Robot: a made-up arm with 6 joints.
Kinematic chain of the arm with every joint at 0, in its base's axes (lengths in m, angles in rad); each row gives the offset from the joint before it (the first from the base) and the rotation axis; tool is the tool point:
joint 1: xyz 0 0 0.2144 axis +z
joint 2: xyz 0 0 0 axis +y
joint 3: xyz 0 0 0.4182 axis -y
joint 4: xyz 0 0 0 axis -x
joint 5: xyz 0.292 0 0 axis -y
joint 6: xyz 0 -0.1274 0 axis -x
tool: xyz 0 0 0
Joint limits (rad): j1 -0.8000..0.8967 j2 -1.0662..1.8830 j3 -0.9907..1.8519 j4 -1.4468..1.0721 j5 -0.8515..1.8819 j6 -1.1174..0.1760
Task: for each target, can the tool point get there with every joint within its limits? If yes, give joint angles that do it. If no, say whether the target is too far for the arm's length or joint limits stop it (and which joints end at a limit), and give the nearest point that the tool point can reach.
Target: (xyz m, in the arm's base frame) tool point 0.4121 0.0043 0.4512
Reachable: yes | joints 0.3235 0.3535 -0.1723 -0.0818 1.6509 -0.5213
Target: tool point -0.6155 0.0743 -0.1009
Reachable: no: joint limits stop it (at a limit: joint 2, joint 3, joint 4) | nearest point -0.6735 0.0813 0.3722 | short by 0.477 m
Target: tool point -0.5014 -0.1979 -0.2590
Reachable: no: joint limits stop it (at a limit: joint 1, joint 2) | nearest point 0.0091 -0.1923 -0.0586 | short by 0.548 m
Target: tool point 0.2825 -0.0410 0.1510
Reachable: yes | joints 0.2967 1.0369 -0.7602 -0.2969 0.3778 -0.5798
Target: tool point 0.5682 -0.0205 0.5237
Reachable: yes | joints 0.1752 0.6739 0.4621 0.3602 -0.1150 -0.1029
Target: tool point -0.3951 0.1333 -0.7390
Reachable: no: too far | nearest point 0.1519 0.1649 -0.1802 | short by 0.783 m
